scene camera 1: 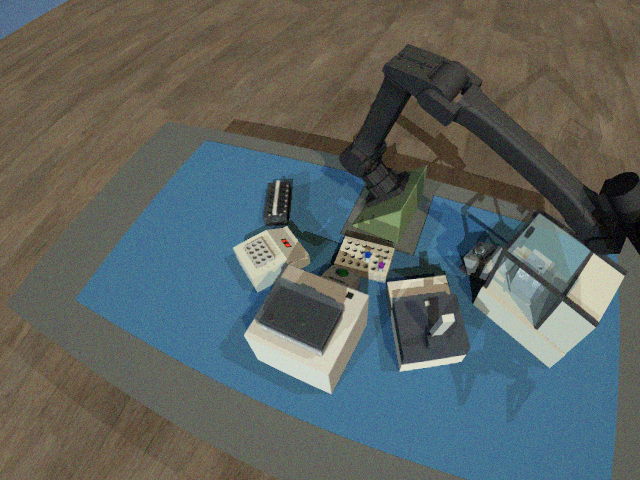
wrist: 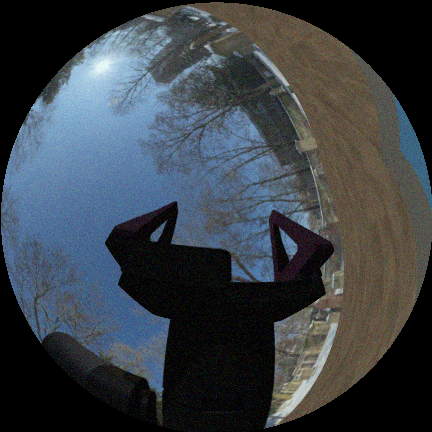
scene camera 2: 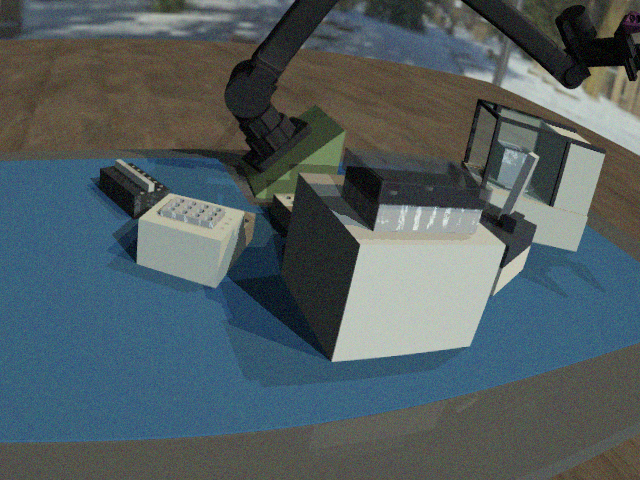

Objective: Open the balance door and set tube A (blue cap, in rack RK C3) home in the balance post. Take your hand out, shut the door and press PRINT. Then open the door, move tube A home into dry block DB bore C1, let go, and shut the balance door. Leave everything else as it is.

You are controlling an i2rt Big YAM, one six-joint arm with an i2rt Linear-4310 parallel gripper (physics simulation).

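Pixels of known places: gripper, fingertip midpoint: [wrist: 224,209]; arm's base at its link origin: [scene camera 1: 389,191] [scene camera 2: 279,146].
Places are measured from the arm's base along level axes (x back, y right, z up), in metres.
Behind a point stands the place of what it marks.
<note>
The balance [scene camera 1: 527,330] @[x -0.290, y -0.414, z 0.007 m] [scene camera 2: 584,175] @[x -0.312, y -0.475, z 0.098 m], a cream housing with a dark-framed glass chamber, stands at the right. I cannot tell how its door stands. Tube A's blue cap [scene camera 1: 367,255] @[x -0.217, y -0.012, z 0.000 m] shows in the cream rack [scene camera 1: 377,275] @[x -0.244, y -0.047, z -0.029 m] [scene camera 2: 281,209] @[x -0.199, y 0.063, z -0.034 m], near a purple cap [scene camera 1: 381,265] @[x -0.233, y -0.052, z 0.000 m]; its body is hidden. The dry block [scene camera 1: 266,281] @[x -0.351, y 0.191, z -0.029 m] [scene camera 2: 178,253] @[x -0.347, y 0.251, z -0.023 m], cream with a grid of bores and a red display, stands left of the rack. My gripper [wrist: 224,209] @[x -0.405, y -0.525, z 0.393 m] is open and empty, its fingers against sky and trees in the wrist view. In scene camera 2 it is partly cut off, high beyond the balance.
A cream box with a dark lid [scene camera 1: 302,315] @[x -0.470, y 0.023, z 0.136 m] [scene camera 2: 418,294] @[x -0.534, y 0.048, z 0.024 m] stands before the rack. A dark-topped unit with a white lever [scene camera 1: 413,341] @[x -0.401, y -0.176, z 0.026 m] [scene camera 2: 511,237] @[x -0.418, y -0.194, z 0.026 m] stands between it and the balance. A black strip holder [scene camera 1: 271,204] @[x -0.135, y 0.287, z -0.018 m] [scene camera 2: 118,188] @[x -0.131, y 0.308, z -0.027 m] is behind the dry block. A green wedge [scene camera 1: 387,222] @[x -0.115, y -0.029, z 0.012 m] [scene camera 2: 310,165] @[x -0.113, y -0.012, z 0.006 m] bears the arm.
</note>
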